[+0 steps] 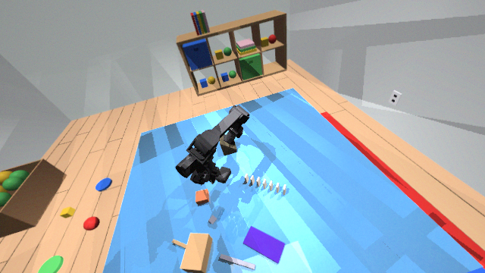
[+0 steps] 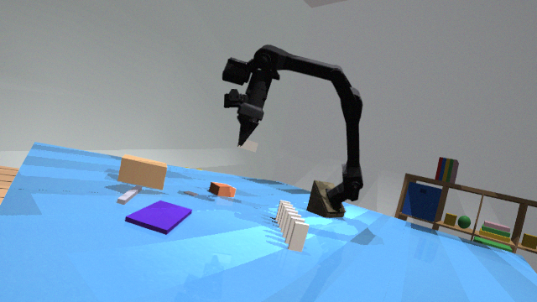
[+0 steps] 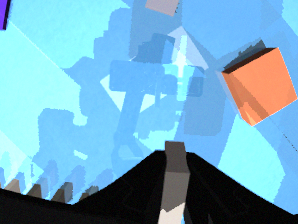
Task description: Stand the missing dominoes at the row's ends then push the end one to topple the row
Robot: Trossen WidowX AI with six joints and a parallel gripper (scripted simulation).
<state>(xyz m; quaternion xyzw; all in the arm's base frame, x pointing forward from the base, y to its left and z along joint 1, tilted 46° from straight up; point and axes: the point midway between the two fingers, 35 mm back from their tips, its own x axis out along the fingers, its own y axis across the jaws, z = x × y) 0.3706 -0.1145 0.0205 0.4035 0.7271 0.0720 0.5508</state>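
My gripper tip is 9 cm short of the small grey tile, 5 cm to the left of it and 16 cm above it. Also, from my gripper tip: orange block 3 cm behind, 10 cm to the right, 14 cm below; then tan box 22 cm ahead, 10 cm to the right, 13 cm below; then grey bar 27 cm ahead, 5 cm to the left, 15 cm below.
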